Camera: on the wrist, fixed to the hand. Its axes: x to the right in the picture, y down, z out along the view.
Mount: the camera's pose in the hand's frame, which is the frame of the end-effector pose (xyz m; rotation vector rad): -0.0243 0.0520 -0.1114 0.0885 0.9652 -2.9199
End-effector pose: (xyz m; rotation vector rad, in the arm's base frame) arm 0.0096 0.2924 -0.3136 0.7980 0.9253 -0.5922
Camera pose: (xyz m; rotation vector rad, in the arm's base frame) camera -0.0152 0.4152 -0.3151 0.7297 -1.5330 1.6443
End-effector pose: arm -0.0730 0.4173 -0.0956 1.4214 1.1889 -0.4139
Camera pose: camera -0.0822 0.5165 -0.0196 1.0240 -2.0211 1.0004
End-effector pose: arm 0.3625 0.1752 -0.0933 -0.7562 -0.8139 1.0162
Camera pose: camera 0.4288 0.1524 -0.1972 0.5027 -0.2229 -1.8045
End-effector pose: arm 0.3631 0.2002 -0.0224 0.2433 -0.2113 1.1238
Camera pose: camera 0.3107 0.2337 -0.1312 -0.1038 0.9021 -1.7336
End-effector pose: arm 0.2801 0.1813 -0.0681 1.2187 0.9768 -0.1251
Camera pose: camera 0.2321 0.2840 -0.0147 1.0191 -2.1301 1.4504
